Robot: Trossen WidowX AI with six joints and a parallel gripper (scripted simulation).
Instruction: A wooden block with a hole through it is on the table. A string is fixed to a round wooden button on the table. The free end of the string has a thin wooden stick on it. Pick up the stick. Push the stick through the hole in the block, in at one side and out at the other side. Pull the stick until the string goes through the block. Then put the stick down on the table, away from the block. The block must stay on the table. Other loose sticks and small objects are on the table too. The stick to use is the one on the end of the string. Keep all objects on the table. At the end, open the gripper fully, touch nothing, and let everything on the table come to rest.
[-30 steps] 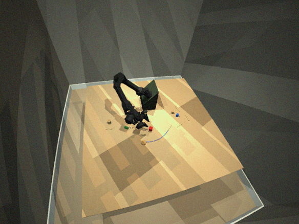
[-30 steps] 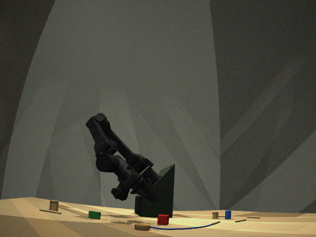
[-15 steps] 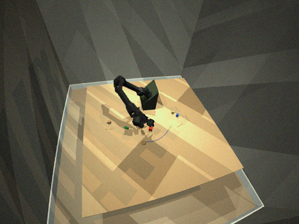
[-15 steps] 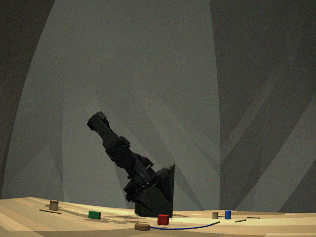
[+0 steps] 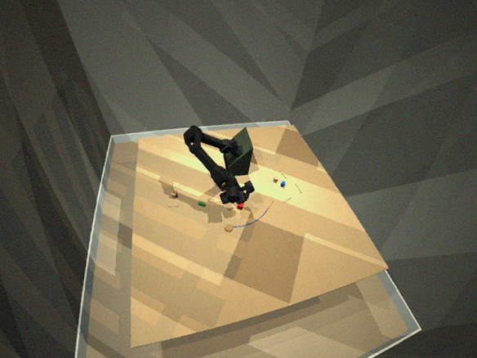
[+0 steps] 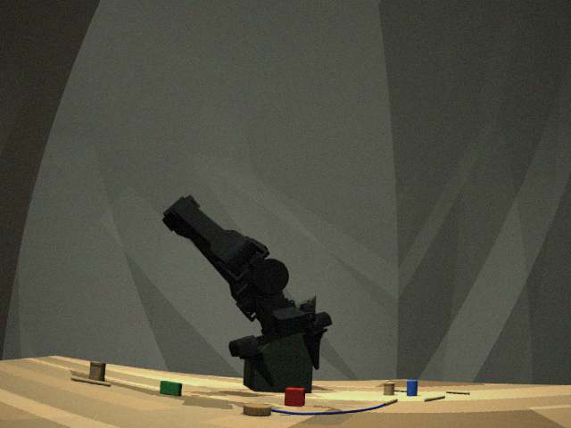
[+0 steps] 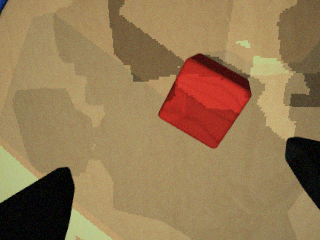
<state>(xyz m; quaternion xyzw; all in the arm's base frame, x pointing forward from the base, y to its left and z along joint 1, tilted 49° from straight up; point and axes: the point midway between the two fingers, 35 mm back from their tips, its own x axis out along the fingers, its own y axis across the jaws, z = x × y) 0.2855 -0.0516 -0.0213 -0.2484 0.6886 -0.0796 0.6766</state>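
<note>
Now: gripper tip 20 mm short of the red block and 30 mm above it. The rest, counted from my gripper tip: green block 220 mm to the right, 40 mm below; then thin stick 20 mm ahead, 180 mm to the left, 50 mm below; then round wooden button 150 mm ahead, 80 mm to the right, 40 mm below.
</note>
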